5 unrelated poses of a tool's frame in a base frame.
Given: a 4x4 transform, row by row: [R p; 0 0 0 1], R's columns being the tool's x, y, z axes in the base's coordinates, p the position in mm. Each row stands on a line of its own.
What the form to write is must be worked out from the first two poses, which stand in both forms.
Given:
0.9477 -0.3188 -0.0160 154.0
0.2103 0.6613 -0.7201 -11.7
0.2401 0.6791 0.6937 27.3
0 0 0 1
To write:
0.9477 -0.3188 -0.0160 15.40
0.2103 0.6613 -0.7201 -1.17
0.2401 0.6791 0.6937 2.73
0 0 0 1

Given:
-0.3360 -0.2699 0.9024 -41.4
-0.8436 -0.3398 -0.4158 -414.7
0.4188 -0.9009 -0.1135 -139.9
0 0 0 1
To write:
-0.3360 -0.2699 0.9024 -4.14
-0.8436 -0.3398 -0.4158 -41.47
0.4188 -0.9009 -0.1135 -13.99
0 0 0 1

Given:
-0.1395 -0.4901 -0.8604 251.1
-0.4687 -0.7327 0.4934 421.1
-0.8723 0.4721 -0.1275 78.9
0 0 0 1
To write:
-0.1395 -0.4901 -0.8604 25.11
-0.4687 -0.7327 0.4934 42.11
-0.8723 0.4721 -0.1275 7.89
0 0 0 1

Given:
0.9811 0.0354 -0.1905 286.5
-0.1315 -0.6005 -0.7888 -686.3
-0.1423 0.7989 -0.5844 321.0
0 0 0 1
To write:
0.9811 0.0354 -0.1905 28.65
-0.1315 -0.6005 -0.7888 -68.63
-0.1423 0.7989 -0.5844 32.10
0 0 0 1

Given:
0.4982 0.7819 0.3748 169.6
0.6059 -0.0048 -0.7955 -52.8
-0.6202 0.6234 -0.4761 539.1
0 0 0 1
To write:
0.4982 0.7819 0.3748 16.96
0.6059 -0.0048 -0.7955 -5.28
-0.6202 0.6234 -0.4761 53.91
0 0 0 1

